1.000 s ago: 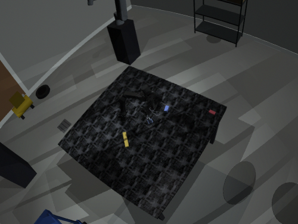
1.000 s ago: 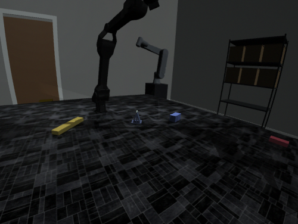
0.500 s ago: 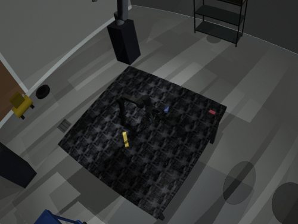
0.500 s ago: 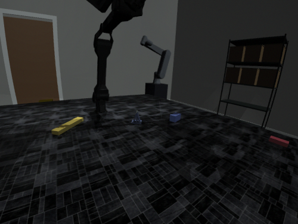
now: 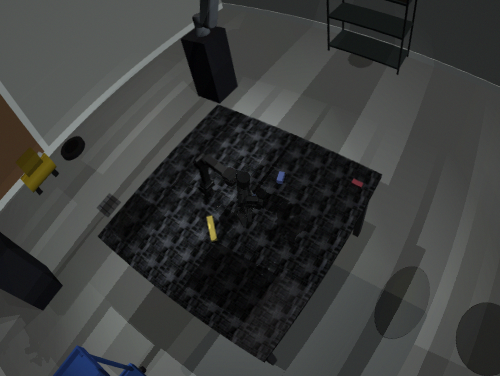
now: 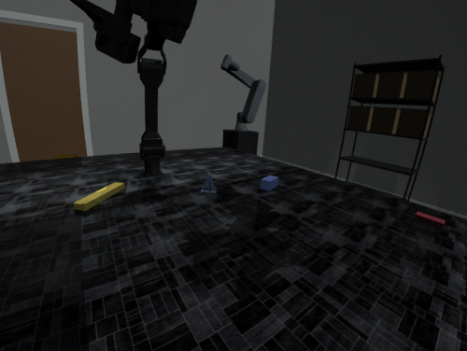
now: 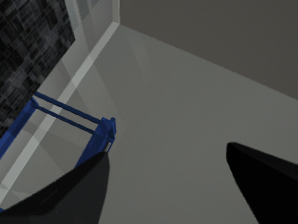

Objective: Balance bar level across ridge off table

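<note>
Now: gripper tip 37 cm above the yellow bar, 32 cm past it and 1 cm to the right of it. Also, from my gripper tip: red block (69 cm to the left, 37 cm below, 25 cm ahead); blue cube (49 cm to the left, 36 cm below, 17 cm behind).
</note>
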